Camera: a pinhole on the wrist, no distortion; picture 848 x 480 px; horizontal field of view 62.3 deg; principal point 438.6 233.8 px. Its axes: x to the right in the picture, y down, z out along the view. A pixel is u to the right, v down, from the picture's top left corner.
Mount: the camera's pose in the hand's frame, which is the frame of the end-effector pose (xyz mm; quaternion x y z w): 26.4 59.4 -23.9 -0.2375 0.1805 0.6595 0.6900
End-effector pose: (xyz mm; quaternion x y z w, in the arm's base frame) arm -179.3 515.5 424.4 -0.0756 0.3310 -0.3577 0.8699
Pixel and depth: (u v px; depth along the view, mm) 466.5 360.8 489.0
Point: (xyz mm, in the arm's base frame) 201.2 798.6 618.5
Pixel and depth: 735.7 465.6 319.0
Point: 71.7 818.8 459.1
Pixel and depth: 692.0 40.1 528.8
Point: 392.9 757.4 400.3
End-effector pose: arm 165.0 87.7 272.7 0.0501 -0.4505 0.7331 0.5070
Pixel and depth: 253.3 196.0 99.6
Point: 51.4 44.6 271.1
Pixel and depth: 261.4 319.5 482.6
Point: -151.7 -290.9 349.8
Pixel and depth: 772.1 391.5 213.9
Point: -65.0 -17.8 149.2
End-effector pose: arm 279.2 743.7 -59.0 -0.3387 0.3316 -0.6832 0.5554
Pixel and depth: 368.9 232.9 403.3
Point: 689.9 678.3 -88.5
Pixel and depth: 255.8 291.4 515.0
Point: 808.3 724.7 -4.8
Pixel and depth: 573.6 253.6 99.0
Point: 385.1 700.5 -140.4
